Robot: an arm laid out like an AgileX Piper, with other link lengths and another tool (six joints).
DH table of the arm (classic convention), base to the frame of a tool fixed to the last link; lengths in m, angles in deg. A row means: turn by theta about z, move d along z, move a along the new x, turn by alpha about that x. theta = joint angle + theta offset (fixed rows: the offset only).
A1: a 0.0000  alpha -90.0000  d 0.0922  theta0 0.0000
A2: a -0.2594  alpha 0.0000  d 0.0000  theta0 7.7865
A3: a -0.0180  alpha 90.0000  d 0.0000  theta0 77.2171
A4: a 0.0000  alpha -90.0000  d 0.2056  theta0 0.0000
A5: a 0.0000  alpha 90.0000  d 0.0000  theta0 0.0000
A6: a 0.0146  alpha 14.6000  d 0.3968  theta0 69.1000
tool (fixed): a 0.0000  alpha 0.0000  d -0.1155  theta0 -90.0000
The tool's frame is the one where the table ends.
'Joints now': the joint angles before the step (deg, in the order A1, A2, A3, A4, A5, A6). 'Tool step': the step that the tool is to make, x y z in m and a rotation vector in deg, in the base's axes. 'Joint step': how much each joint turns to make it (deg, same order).
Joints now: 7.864 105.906 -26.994 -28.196 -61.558 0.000
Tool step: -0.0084 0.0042 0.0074 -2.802 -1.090 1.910
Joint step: 0.010 -3.890 0.008 -2.512 3.851 -0.399
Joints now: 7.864 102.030 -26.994 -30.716 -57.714 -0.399
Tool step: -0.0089 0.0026 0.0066 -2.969 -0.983 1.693
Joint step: -0.012 -4.116 0.006 -2.739 4.175 0.008
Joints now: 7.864 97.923 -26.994 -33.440 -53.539 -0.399
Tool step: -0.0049 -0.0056 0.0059 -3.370 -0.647 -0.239
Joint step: 0.014 -4.858 -0.009 -1.298 5.663 -0.010
